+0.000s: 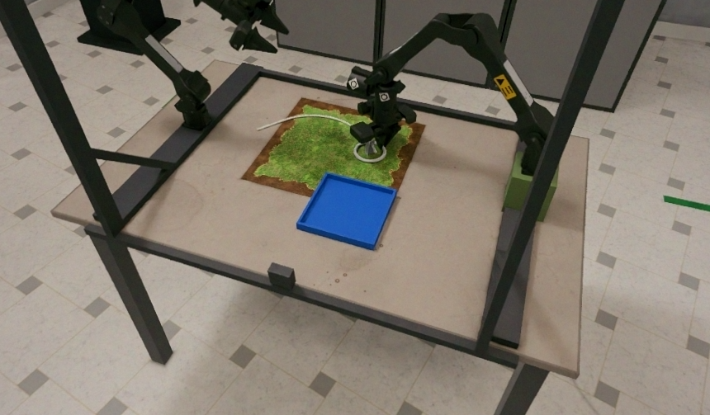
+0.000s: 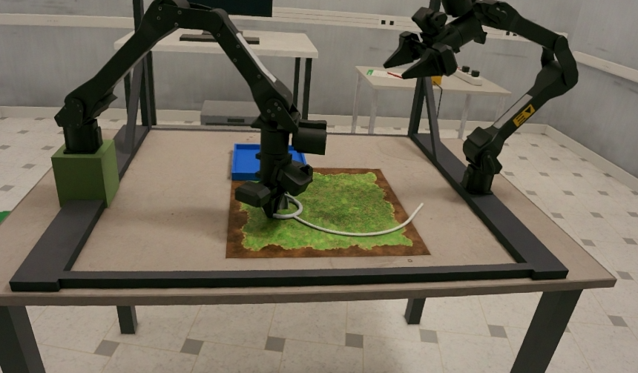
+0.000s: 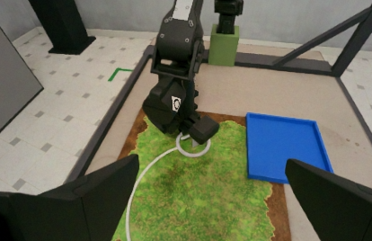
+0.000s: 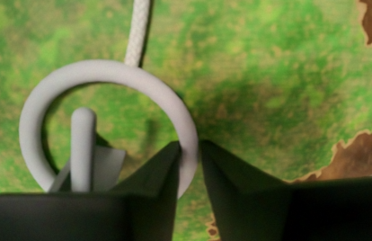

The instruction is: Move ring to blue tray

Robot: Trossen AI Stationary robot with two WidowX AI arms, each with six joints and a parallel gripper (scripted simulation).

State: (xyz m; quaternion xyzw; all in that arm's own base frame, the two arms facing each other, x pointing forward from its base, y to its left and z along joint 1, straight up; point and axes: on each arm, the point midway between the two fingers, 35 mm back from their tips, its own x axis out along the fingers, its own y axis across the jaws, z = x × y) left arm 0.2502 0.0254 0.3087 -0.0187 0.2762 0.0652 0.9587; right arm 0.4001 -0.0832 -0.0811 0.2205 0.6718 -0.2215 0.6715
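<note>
My right gripper is now 40 mm past the short grey stake, 30 mm to the right of it and 10 mm above it. The rest, counted from my right hand: green grass mat (110 mm to the left, 50 mm below, 50 mm behind); blue tray (270 mm behind, 30 mm below, 10 mm to the left); pale grey ring (30 mm to the left, 30 mm below, 30 mm behind).
</note>
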